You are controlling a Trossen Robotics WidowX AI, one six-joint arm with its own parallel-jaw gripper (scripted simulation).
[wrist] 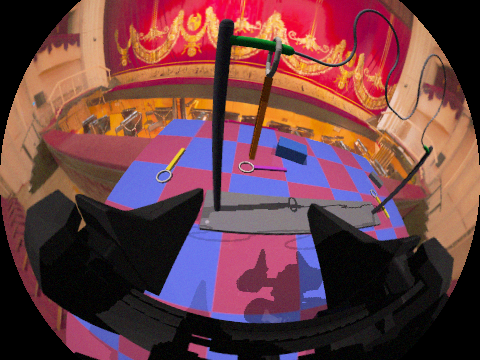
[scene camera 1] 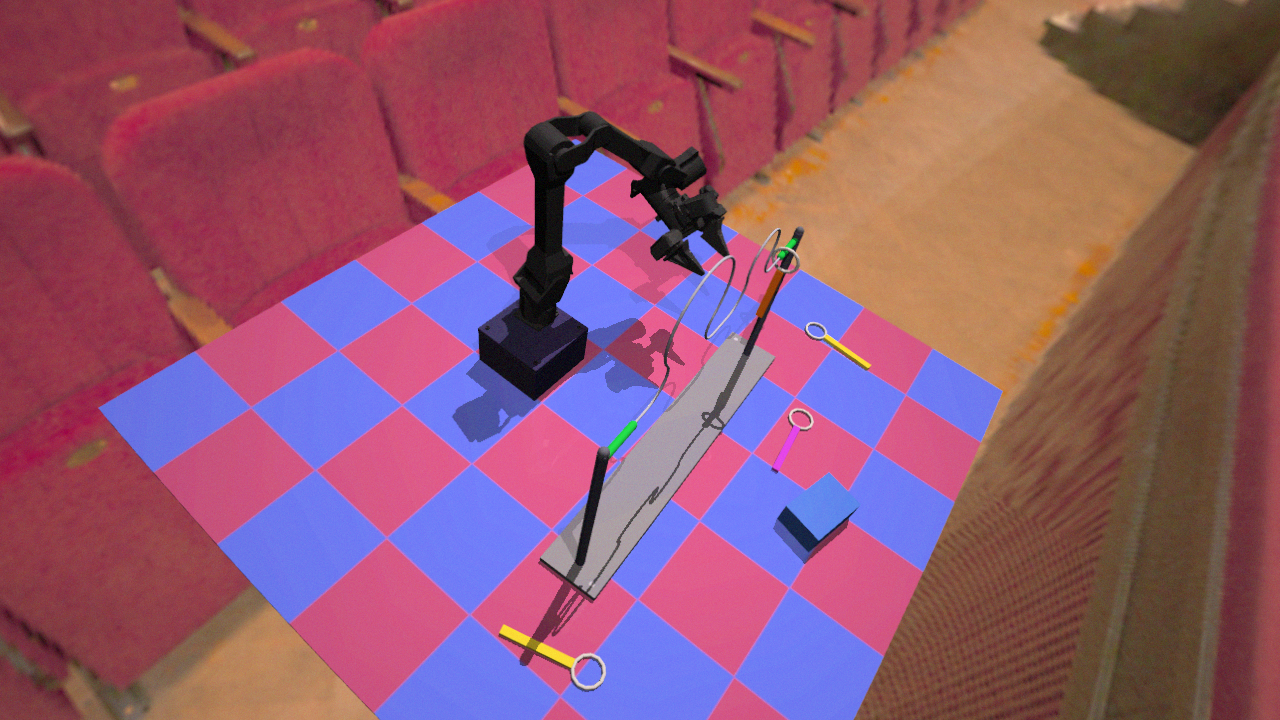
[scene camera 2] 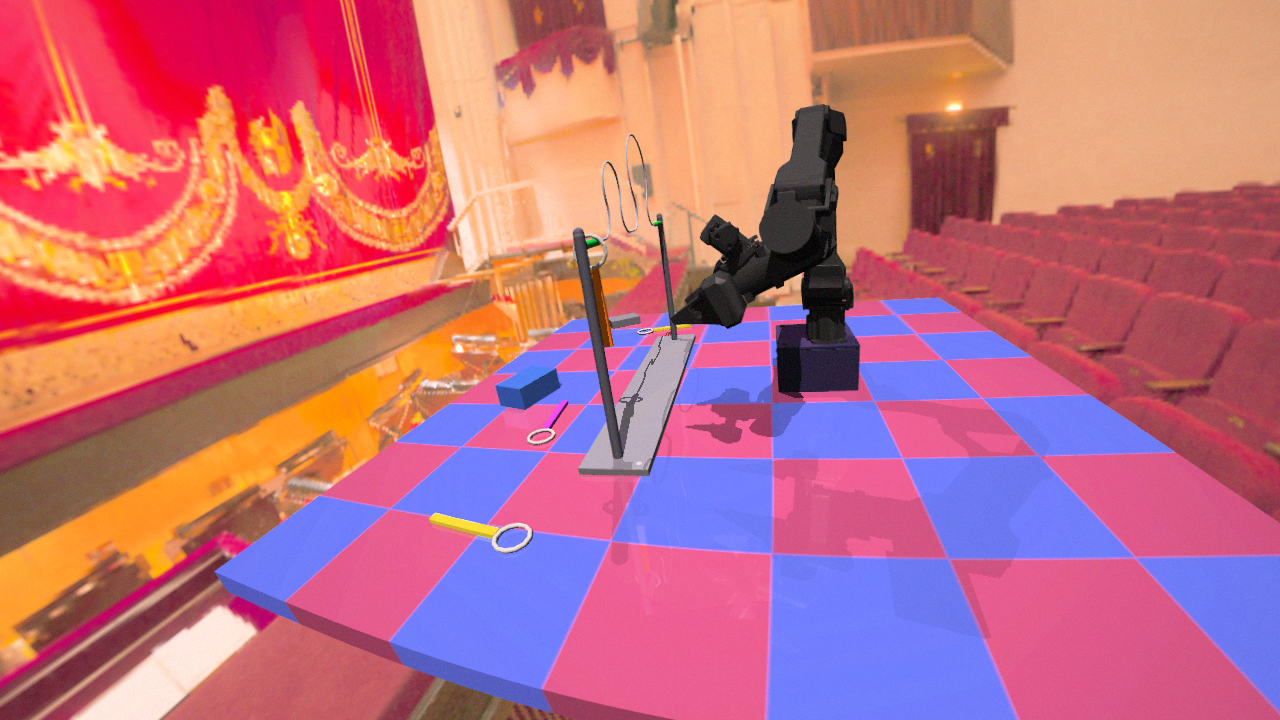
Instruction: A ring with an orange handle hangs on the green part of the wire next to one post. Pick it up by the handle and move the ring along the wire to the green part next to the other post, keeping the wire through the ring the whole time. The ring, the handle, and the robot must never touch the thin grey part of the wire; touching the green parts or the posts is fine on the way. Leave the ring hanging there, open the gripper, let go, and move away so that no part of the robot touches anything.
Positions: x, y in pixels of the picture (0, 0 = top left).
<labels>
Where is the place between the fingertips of my gripper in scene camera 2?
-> At 679, 311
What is my gripper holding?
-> Nothing.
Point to a yellow-handled ring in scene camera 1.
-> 507, 632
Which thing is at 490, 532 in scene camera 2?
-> A yellow-handled ring.
</labels>
